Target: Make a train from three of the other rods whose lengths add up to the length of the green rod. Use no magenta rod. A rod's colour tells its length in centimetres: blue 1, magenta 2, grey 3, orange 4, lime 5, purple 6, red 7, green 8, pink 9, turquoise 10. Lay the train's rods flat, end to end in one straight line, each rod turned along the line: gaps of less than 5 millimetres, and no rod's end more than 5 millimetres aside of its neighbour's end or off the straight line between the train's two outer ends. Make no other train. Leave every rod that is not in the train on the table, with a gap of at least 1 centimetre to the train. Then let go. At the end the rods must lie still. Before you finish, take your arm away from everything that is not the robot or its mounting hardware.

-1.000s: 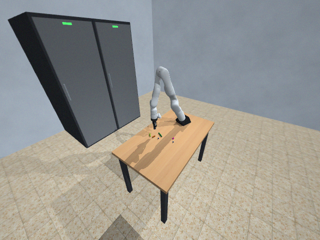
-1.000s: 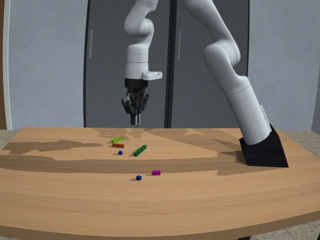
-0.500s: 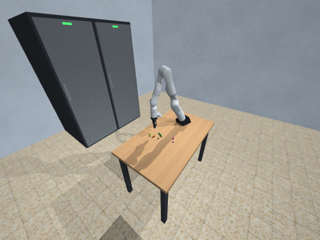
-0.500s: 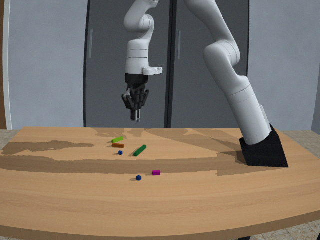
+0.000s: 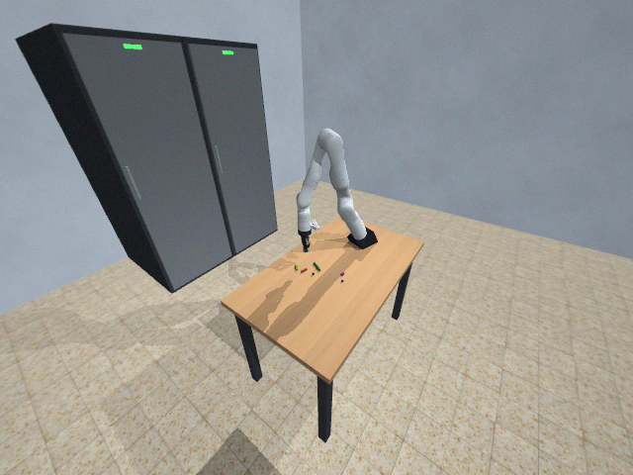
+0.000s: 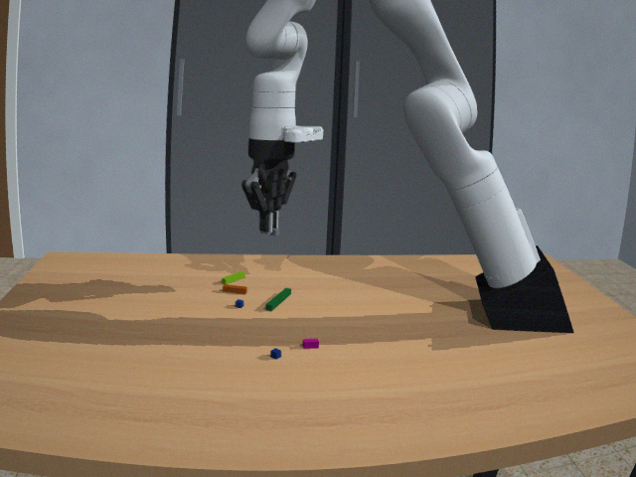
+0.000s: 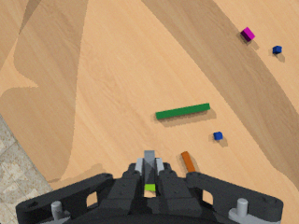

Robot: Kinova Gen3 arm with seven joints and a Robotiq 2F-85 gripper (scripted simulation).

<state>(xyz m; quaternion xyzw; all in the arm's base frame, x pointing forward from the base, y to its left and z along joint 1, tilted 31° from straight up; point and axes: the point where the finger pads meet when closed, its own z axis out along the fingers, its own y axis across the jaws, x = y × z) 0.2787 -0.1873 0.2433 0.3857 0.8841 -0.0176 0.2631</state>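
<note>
My gripper is now 240 mm to the right of the magenta rod, 110 mm above it and 10 mm short of it. Also, from my hand: grey rod (20 mm below); orange rod (110 mm below, 60 mm ahead, 20 mm to the left); lime rod (110 mm below, 50 mm ahead, 40 mm to the right).
</note>
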